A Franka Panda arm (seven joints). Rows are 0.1 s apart.
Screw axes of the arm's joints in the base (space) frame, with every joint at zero. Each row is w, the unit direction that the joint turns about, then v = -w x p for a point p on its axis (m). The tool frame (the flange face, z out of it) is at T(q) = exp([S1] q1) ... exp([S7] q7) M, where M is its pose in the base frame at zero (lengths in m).
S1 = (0, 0, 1, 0.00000, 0.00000, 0.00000)
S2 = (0, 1, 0, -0.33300, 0.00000, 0.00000)
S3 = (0, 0, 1, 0.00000, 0.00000, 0.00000)
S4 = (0, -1, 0, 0.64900, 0.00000, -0.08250)
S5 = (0, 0, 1, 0.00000, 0.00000, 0.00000)
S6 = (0, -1, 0, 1.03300, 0.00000, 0.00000)
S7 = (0, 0, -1, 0.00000, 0.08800, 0.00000)
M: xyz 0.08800 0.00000 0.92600 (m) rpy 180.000 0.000 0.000 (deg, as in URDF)
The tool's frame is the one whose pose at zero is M.
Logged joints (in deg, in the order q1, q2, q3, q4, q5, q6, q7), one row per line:
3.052 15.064 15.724 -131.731 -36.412 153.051 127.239
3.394 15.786 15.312 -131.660 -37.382 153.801 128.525
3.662 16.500 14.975 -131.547 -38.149 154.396 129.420
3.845 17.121 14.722 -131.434 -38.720 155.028 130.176
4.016 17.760 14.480 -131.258 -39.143 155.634 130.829
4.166 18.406 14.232 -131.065 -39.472 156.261 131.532
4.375 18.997 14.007 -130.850 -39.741 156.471 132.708
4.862 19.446 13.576 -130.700 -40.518 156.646 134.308
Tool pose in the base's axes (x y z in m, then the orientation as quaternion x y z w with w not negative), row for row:
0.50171 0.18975 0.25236 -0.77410 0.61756 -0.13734 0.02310
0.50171 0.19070 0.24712 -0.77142 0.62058 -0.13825 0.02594
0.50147 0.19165 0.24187 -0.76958 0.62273 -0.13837 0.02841
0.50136 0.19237 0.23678 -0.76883 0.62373 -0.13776 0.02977
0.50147 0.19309 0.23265 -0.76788 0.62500 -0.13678 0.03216
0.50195 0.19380 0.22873 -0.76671 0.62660 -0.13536 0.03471
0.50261 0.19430 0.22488 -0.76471 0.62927 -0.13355 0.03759
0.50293 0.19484 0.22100 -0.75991 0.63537 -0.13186 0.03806
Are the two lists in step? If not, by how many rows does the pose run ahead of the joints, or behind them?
The pose runs 1 row behind the joints: the pose in row i belongs to the joints in row i - 1.
